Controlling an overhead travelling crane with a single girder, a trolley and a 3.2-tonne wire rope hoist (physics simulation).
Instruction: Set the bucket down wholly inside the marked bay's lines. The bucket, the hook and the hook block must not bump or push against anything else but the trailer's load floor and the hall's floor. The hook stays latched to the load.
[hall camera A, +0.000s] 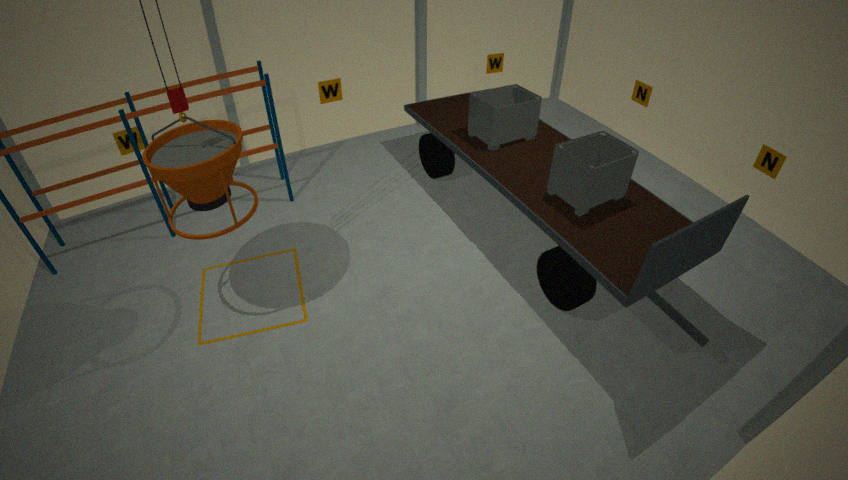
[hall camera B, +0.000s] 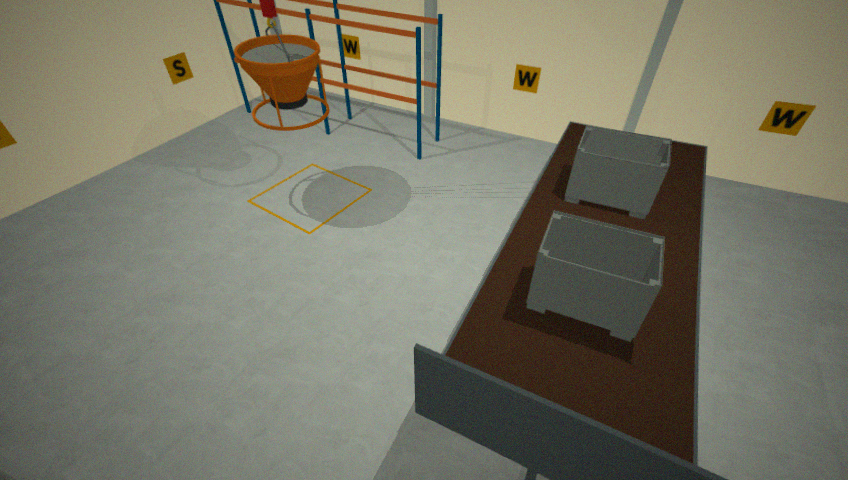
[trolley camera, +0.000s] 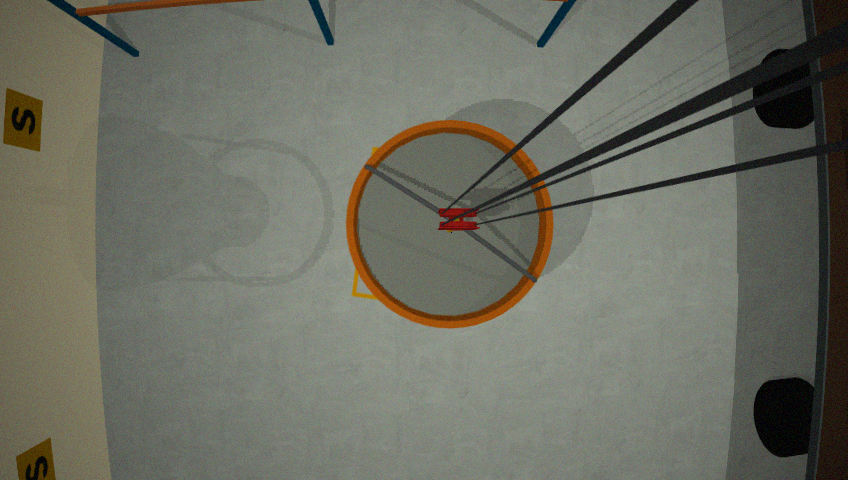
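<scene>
The orange bucket (hall camera A: 205, 172) (hall camera B: 285, 77) (trolley camera: 352, 223) hangs upright, clear of the floor, its round foot ring below it. My hook (hall camera A: 182, 117) (hall camera B: 270, 23) is shut on the bucket's grey bail, under the red hook block (hall camera A: 177, 100) (hall camera B: 268, 7) (trolley camera: 458, 212). In the trolley view the block largely hides the hook. The marked bay's yellow outline (hall camera A: 252, 332) (hall camera B: 279, 217) (trolley camera: 364, 296) lies on the floor. In the trolley view the bucket covers most of it; its two left corners show past the rim, and its right side is hidden.
A blue and orange rack (hall camera A: 279, 139) (hall camera B: 418, 95) (trolley camera: 320, 20) stands along the W wall, behind the bucket in both hall views. A trailer (hall camera A: 511, 169) (hall camera B: 493, 344) (trolley camera: 833, 297) stands across the hall, carrying two grey boxes, with a headboard (hall camera A: 690, 249) (hall camera B: 505, 404) at one end.
</scene>
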